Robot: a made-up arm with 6 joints. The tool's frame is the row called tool.
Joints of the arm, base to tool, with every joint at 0 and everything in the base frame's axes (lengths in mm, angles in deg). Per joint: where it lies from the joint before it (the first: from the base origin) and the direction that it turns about. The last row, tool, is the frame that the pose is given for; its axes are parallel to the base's.
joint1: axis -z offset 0 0 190
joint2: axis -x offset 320 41 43
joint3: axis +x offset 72 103 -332
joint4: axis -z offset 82 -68 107
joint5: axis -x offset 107 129 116
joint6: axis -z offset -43 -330 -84
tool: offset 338 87 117
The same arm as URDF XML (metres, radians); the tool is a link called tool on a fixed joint. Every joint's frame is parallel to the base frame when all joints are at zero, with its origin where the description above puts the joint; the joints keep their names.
<robot name="arm">
  <link name="base_link"/>
  <link name="link1"/>
  <link name="link2"/>
  <link name="link3"/>
  <link name="link4"/>
  <link name="link5"/>
  <link name="link6"/>
  <link name="tool"/>
  <joint name="joint1" type="continuous">
    <parent link="base_link"/>
    <child link="link1"/>
    <origin xyz="0 0 0.19"/>
    <axis xyz="0 0 -1"/>
  </joint>
  <joint name="joint2" type="continuous">
    <parent link="link1"/>
    <child link="link2"/>
    <origin xyz="0.32 0.041 0.043"/>
    <axis xyz="-1 0 0"/>
  </joint>
  <joint name="joint3" type="continuous">
    <parent link="link2"/>
    <child link="link3"/>
    <origin xyz="0.072 0.103 -0.332"/>
    <axis xyz="1 0 0"/>
  </joint>
  <joint name="joint4" type="continuous">
    <parent link="link3"/>
    <child link="link4"/>
    <origin xyz="0.082 -0.068 0.107"/>
    <axis xyz="0 0 -1"/>
  </joint>
  <joint name="joint5" type="continuous">
    <parent link="link4"/>
    <child link="link5"/>
    <origin xyz="0.107 0.129 0.116"/>
    <axis xyz="-1 0 0"/>
  </joint>
  <joint name="joint6" type="continuous">
    <parent link="link5"/>
    <child link="link6"/>
    <origin xyz="-0.043 -0.33 -0.084"/>
    <axis xyz="0 0 -1"/>
  </joint>
  <joint name="tool_joint" type="fixed">
    <parent link="link6"/>
    <child link="tool"/>
    <origin xyz="0.338 0.087 0.117"/>
  </joint>
</robot>

